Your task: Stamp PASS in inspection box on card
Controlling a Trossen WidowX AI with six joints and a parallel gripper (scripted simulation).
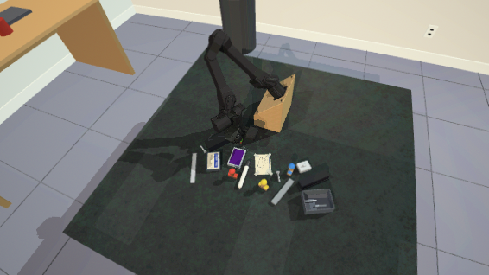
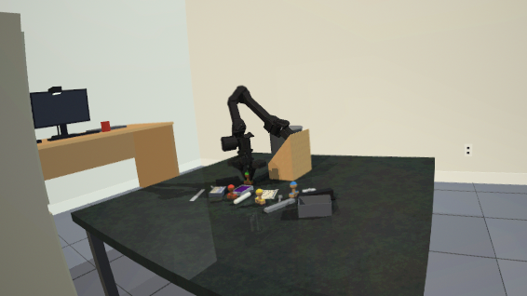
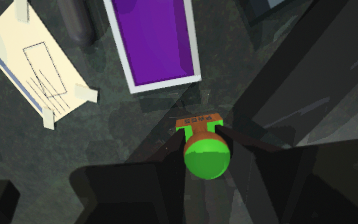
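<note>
Now: gripper tip 90 mm short of the purple ink pad, 30 mm to the right of it and 20 mm above it. The rest, counted from my gripper tip: green-knobbed PASS stamp: right at my gripper tip; dark block: 90 mm to the right, 40 mm ahead, 10 mm below; white marker: 130 mm ahead, 90 mm to the left, 10 mm below.
</note>
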